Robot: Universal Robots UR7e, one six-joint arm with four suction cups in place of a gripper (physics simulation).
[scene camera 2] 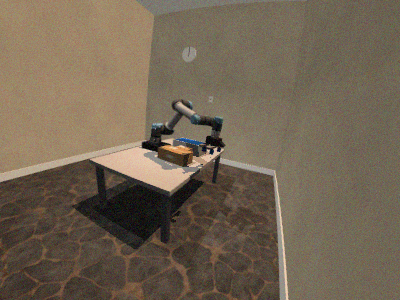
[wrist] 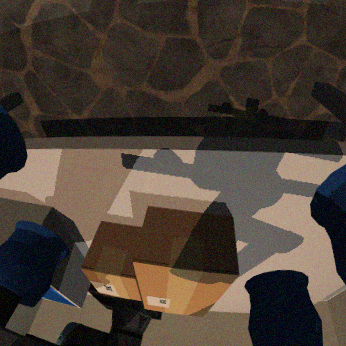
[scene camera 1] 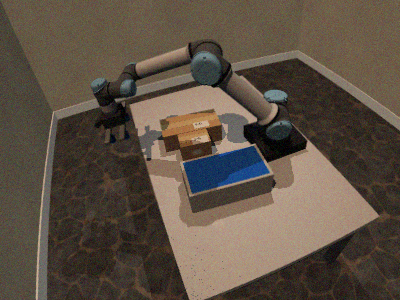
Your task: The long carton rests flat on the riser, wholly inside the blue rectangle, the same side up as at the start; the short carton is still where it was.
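Frame: origin at the arm's base, x ahead, y left, z up, level; metres.
Where they show: hand at its tool point: (scene camera 2: 211, 151) (wrist: 157, 229); arm's base at its link origin: (scene camera 2: 155, 143) (wrist: 132, 307).
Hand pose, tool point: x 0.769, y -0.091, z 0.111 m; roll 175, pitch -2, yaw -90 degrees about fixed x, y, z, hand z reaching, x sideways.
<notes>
Things, the pixels of their top centre, and the offset from my tool point. Level surfaces: height alone.
- long brown carton at its top centre: (wrist: 177, 297) (scene camera 1: 189, 122) (scene camera 2: 175, 149) dy -0.040, dx -0.355, dz -0.066 m
- short brown carton at its top centre: (wrist: 114, 286) (scene camera 1: 193, 137) dy +0.090, dx -0.354, dz -0.066 m
- grey riser at its top centre: (wrist: 24, 281) (scene camera 1: 225, 167) (scene camera 2: 190, 141) dy +0.341, dx -0.448, dz -0.051 m
- blue rectangle at its top centre: (wrist: 24, 281) (scene camera 1: 225, 167) (scene camera 2: 190, 141) dy +0.341, dx -0.448, dz -0.051 m
- table at its surface level: dz -0.171 m
The long brown carton (scene camera 1: 172, 127) (scene camera 2: 175, 156) (wrist: 185, 285) lies flat on the table, label up. The short brown carton (scene camera 1: 195, 149) (wrist: 112, 281) stands close beside it, between it and the riser; in scene camera 2 it is largely hidden. The grey riser (scene camera 1: 232, 194) (scene camera 2: 188, 148) (wrist: 25, 215) has the blue rectangle (scene camera 1: 225, 170) (scene camera 2: 190, 142) (wrist: 60, 296) on top, with no carton on it. My gripper (scene camera 1: 116, 135) (scene camera 2: 211, 150) is open, holding nothing; its cups hang beyond the table's long edge, to the side of the cartons. In the wrist view the dark blue cups show at both sides.
The table (scene camera 1: 250, 240) (scene camera 2: 130, 167) carries all of these. My arm's black base (scene camera 1: 295, 145) (scene camera 2: 152, 145) stands at the far long side, near the riser. My upper arm and forearm arch above the table, over the cartons' end. Walls surround the table beyond the floor.
</notes>
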